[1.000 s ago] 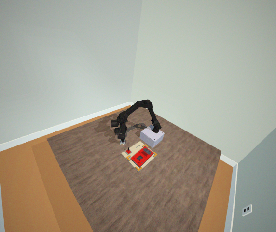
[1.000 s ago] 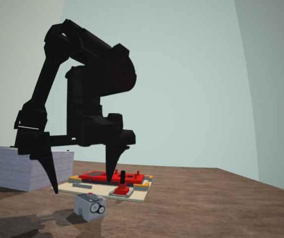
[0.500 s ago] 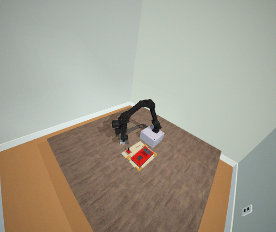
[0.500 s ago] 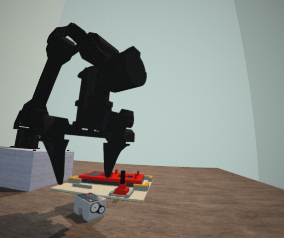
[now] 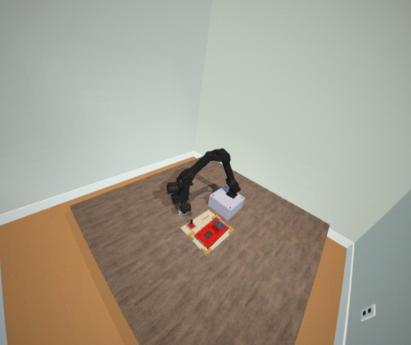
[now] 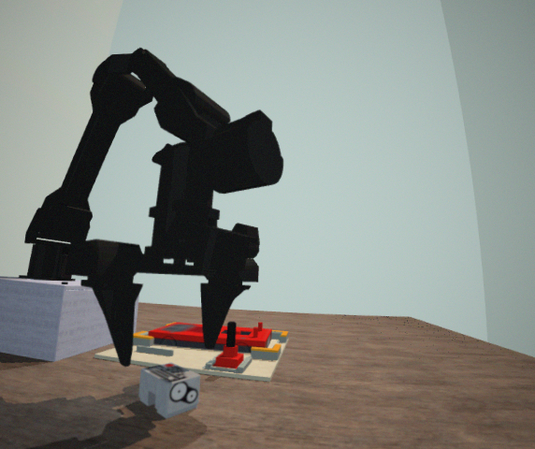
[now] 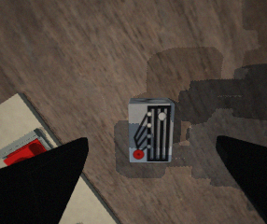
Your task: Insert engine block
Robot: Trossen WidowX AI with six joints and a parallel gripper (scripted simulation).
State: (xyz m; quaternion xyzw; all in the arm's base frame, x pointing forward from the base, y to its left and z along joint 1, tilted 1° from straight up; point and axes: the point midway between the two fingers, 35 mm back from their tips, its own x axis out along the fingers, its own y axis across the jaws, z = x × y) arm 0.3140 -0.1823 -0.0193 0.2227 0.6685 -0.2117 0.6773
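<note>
Now: the engine block 30 mm below my gripper tip. From my gripper tip the other things lie so: black post (40 mm ahead, 110 mm to the left, 10 mm below).
</note>
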